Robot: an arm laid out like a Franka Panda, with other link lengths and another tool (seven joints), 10 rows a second.
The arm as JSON. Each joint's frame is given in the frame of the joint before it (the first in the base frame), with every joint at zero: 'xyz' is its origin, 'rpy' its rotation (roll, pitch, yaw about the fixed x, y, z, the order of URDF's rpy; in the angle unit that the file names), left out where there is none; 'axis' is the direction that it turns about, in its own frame. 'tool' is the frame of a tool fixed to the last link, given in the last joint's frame.
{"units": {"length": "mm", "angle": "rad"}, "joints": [
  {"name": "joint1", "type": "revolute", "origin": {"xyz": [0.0, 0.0, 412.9]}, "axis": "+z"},
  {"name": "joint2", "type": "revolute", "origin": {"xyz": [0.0, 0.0, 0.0]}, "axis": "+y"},
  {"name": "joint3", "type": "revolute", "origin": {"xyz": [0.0, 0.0, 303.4]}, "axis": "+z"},
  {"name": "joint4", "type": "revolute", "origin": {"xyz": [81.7, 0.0, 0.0]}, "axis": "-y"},
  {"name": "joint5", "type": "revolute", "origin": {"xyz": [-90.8, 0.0, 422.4]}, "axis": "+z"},
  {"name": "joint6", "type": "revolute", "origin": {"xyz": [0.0, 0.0, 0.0]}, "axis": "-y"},
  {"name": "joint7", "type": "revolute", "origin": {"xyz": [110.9, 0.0, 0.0]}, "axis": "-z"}
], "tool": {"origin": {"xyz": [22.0, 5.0, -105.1], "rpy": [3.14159, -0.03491, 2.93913]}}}
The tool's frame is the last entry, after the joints.
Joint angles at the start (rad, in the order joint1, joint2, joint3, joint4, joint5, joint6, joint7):
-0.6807 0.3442 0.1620 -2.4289 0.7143 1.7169 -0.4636
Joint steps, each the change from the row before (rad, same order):
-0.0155 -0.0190 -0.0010 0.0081 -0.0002 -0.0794 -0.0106
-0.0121 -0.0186 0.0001 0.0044 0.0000 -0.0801 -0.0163
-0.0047 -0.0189 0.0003 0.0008 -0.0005 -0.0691 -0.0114
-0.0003 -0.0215 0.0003 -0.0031 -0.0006 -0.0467 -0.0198
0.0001 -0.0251 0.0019 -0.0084 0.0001 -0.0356 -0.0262
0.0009 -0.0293 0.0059 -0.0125 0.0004 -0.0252 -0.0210
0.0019 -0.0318 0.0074 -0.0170 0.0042 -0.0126 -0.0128
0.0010 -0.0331 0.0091 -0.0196 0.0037 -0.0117 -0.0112
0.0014 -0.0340 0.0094 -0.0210 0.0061 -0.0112 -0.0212
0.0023 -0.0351 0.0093 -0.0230 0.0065 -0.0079 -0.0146
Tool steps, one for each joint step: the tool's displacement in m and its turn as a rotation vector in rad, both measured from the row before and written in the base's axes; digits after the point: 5 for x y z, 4 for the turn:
-0.00060 -0.00033 0.01358 0.0573 -0.0050 0.0097
-0.00191 0.00255 0.01336 0.0615 -0.0075 0.0165
-0.00194 0.00475 0.01232 0.0519 -0.0038 0.0201
-0.00114 0.00416 0.01123 0.0343 -0.0174 0.0196
-0.00171 0.00451 0.01075 0.0273 -0.0254 0.0185
-0.00154 0.00570 0.01049 0.0169 -0.0239 0.0186
-0.00159 0.00606 0.00915 0.0058 -0.0191 0.0124
-0.00262 0.00675 0.00857 0.0048 -0.0164 0.0132
-0.00291 0.00730 0.00847 0.0084 -0.0256 0.0134
-0.00354 0.00747 0.00756 0.0036 -0.0194 0.0116

